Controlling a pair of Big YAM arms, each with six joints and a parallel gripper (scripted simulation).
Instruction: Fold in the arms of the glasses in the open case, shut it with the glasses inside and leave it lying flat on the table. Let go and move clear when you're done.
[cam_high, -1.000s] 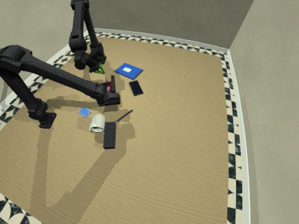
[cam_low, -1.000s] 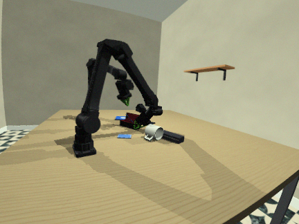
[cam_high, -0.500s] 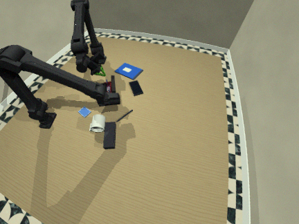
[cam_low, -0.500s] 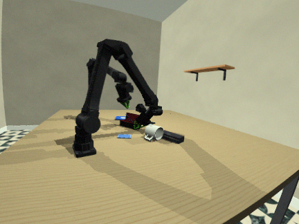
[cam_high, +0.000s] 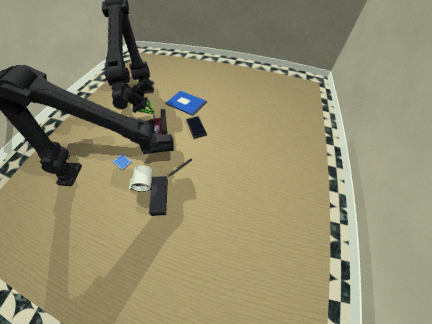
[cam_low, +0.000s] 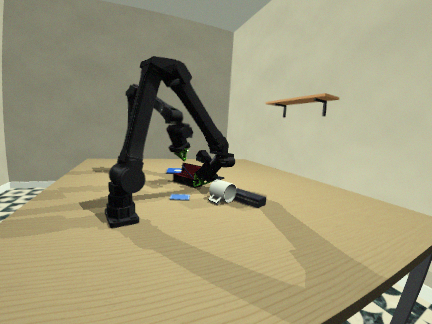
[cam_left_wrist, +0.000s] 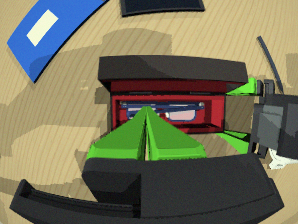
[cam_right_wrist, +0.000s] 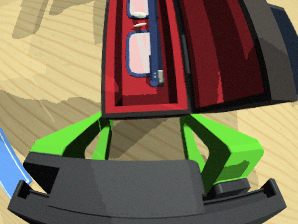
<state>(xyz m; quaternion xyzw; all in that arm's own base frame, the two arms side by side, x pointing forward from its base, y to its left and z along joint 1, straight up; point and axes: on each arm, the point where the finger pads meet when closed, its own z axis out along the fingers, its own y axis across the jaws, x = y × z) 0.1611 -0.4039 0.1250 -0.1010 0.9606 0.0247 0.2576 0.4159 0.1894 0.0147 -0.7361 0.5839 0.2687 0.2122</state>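
The glasses case lies 40 mm ahead of my left hand, 20 mm to the right of it and 80 mm below it.
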